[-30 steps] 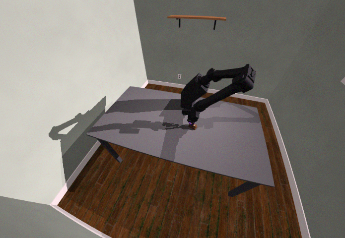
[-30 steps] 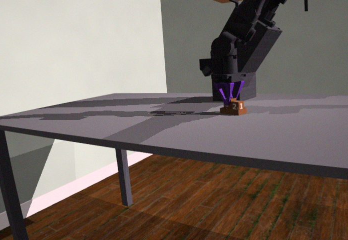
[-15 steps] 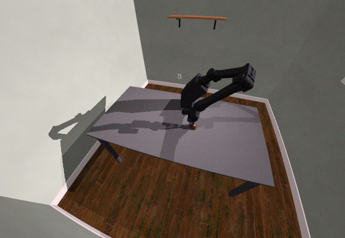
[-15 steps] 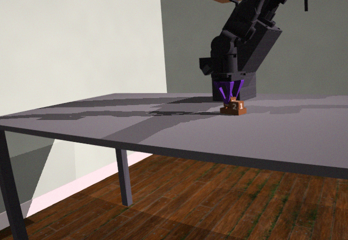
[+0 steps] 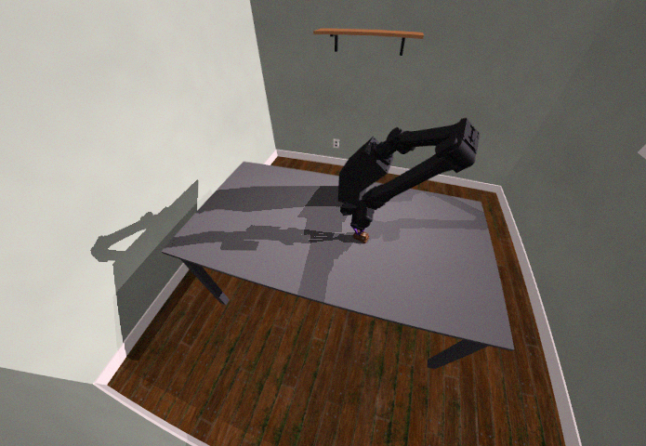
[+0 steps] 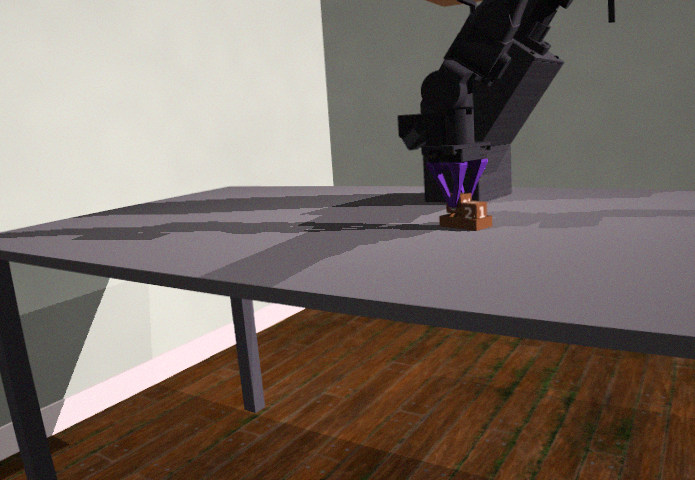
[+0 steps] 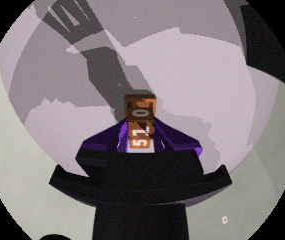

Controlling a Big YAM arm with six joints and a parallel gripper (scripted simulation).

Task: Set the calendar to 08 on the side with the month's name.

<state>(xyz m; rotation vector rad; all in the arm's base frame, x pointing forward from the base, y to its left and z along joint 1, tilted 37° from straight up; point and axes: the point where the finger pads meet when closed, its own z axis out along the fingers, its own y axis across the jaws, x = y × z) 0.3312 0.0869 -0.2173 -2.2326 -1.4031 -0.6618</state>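
The brown calendar tray lies 3 cm below my hand and 1 cm to the left of it. Round my hand: brown digit cube right at my hand.
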